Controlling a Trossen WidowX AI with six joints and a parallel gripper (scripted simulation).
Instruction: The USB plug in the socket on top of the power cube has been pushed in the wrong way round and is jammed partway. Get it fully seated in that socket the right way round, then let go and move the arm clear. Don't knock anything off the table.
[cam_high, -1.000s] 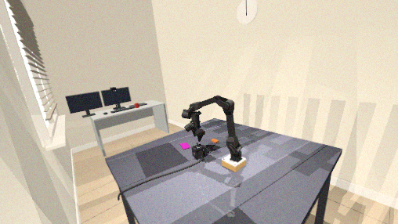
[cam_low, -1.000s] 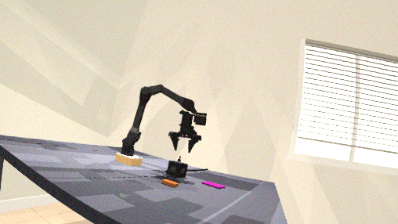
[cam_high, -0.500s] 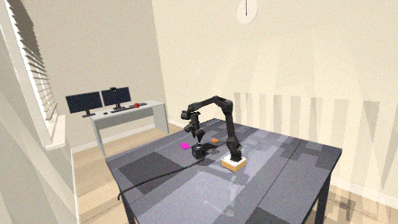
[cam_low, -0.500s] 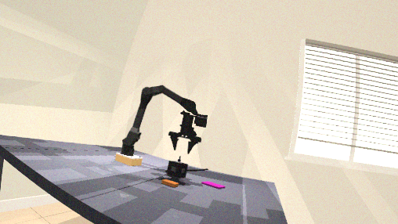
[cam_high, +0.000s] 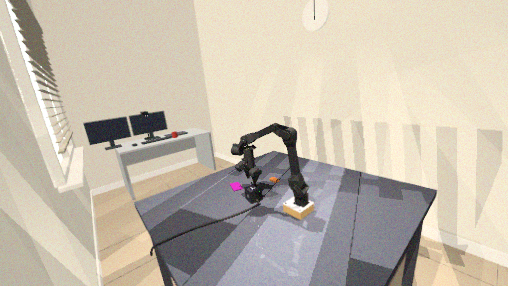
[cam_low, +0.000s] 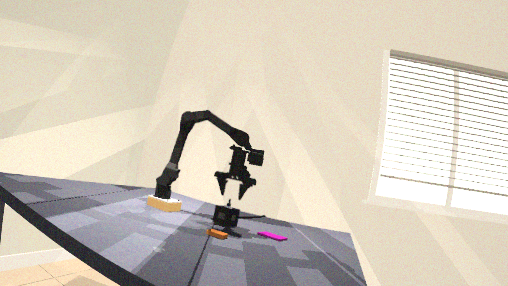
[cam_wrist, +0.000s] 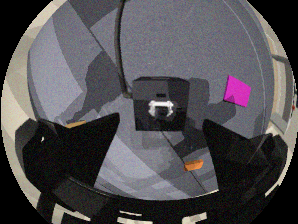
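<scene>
The USB plug lies 30 mm below my gripper tip. The rest, counted from my gripper tip: orange block 260 mm to the right, 110 mm below, 50 mm ahead; magenta block 210 mm ahead, 110 mm below, 50 mm to the right.
</scene>
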